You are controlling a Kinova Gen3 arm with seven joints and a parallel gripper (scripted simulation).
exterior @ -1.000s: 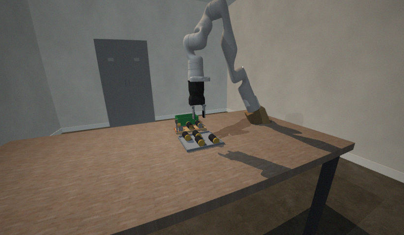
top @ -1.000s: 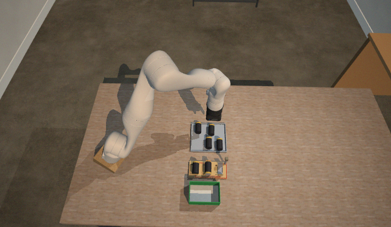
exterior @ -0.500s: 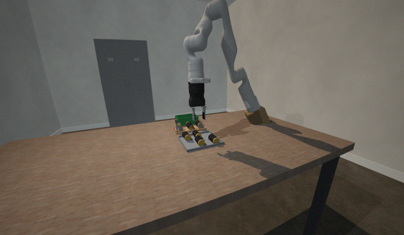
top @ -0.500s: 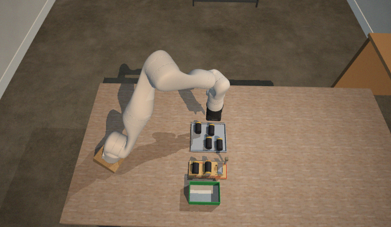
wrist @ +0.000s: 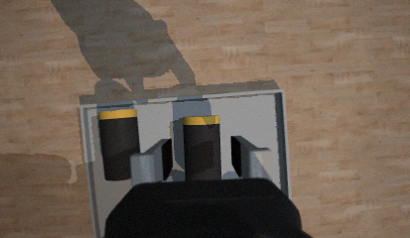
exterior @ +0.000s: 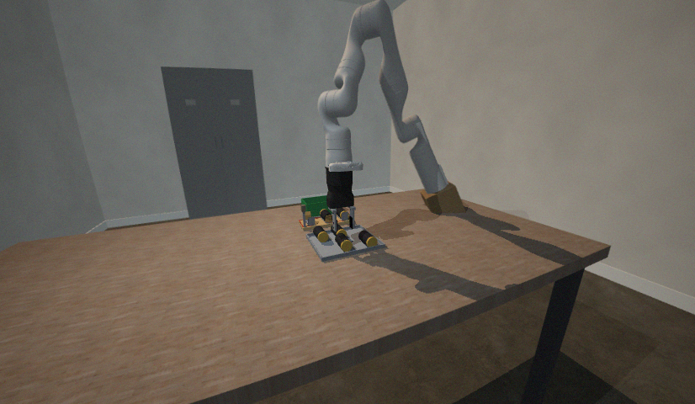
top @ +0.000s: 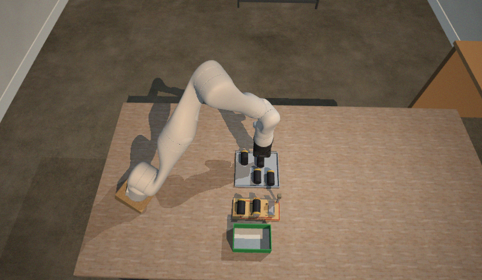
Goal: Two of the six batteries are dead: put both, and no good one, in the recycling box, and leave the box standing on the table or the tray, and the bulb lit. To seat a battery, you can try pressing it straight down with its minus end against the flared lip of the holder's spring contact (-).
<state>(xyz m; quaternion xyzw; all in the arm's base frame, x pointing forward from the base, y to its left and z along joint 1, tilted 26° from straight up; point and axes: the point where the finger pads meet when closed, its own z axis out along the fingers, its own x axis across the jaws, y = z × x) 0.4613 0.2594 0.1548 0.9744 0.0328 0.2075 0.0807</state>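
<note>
Now: hand 1 cm past the grey tray, 4 cm to the left of it and 8 cm above it. The rest, counted from my hand: green recycling box: 2 cm behind, 37 cm to the right, 6 cm below.
</note>
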